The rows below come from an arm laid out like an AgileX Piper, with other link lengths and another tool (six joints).
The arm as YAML. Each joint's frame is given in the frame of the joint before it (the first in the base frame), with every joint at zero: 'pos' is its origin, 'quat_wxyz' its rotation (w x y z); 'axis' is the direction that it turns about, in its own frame. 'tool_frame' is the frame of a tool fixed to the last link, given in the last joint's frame.
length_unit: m
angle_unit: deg
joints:
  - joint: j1
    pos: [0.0, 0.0, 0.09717]
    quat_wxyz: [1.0, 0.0, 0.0, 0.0]
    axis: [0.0, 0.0, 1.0]
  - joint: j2
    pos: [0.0, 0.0, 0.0]
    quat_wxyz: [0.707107, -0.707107, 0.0, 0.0]
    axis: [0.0, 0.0, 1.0]
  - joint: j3
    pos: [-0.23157, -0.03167, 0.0]
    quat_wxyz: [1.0, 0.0, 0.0, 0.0]
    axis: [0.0, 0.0, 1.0]
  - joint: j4
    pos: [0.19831, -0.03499, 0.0]
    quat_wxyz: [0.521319, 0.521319, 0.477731, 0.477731]
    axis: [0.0, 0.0, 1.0]
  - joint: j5
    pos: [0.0, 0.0, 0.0]
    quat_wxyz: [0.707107, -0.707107, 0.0, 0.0]
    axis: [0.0, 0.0, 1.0]
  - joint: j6
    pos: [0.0, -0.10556, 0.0]
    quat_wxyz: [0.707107, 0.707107, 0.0, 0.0]
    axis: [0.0, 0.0, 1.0]
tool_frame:
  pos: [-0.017, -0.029, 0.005]
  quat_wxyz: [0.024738, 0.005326, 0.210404, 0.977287]
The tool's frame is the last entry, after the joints.
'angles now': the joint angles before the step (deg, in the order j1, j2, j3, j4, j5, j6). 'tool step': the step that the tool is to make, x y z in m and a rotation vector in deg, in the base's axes. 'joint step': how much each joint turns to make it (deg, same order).
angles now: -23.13, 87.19, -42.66, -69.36, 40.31, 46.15
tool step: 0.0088, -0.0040, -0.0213, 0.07, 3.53, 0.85
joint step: 0.00, 5.89, 0.01, -4.62, -0.57, 4.00
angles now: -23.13, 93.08, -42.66, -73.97, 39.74, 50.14
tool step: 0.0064, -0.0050, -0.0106, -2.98, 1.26, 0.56
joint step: -0.01, 4.41, 0.01, -8.21, 1.05, 7.34
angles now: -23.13, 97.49, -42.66, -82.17, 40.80, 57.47
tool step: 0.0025, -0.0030, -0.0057, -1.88, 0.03, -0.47
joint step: 0.01, 2.57, -0.05, -4.55, 1.34, 5.10
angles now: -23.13, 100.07, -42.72, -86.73, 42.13, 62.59
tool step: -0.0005, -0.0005, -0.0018, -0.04, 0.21, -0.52
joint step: -0.01, 0.50, -0.01, -0.03, 0.39, 0.50
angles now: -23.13, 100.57, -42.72, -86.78, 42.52, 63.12
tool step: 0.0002, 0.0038, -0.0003, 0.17, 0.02, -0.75
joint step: 1.17, -0.01, 0.01, 1.63, 1.04, -0.02
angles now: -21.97, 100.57, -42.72, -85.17, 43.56, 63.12
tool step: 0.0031, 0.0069, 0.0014, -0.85, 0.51, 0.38
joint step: 2.16, -0.01, 0.02, 0.83, 1.86, 0.01
